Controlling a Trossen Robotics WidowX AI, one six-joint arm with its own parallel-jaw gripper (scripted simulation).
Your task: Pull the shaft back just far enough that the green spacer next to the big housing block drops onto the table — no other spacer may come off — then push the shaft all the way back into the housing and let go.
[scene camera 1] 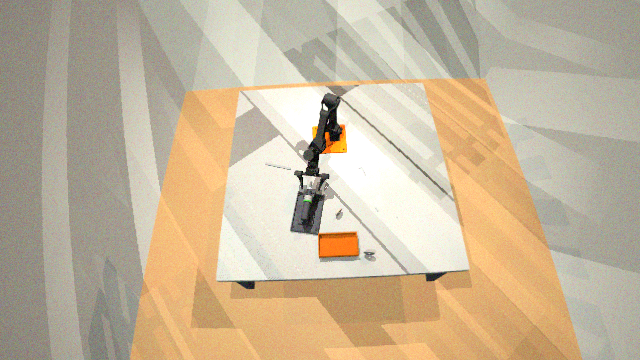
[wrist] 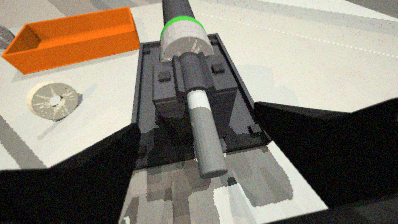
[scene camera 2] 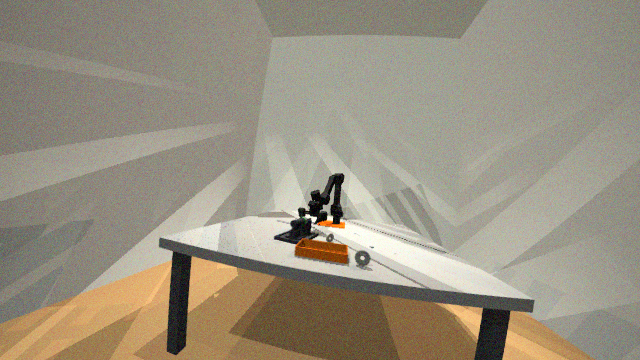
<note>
My gripper [wrist: 198, 117] is open and holds nothing. Also in view: a grey shaft [wrist: 211, 162], a grey spacer [wrist: 182, 42] and a baseplate [wrist: 160, 108].
</note>
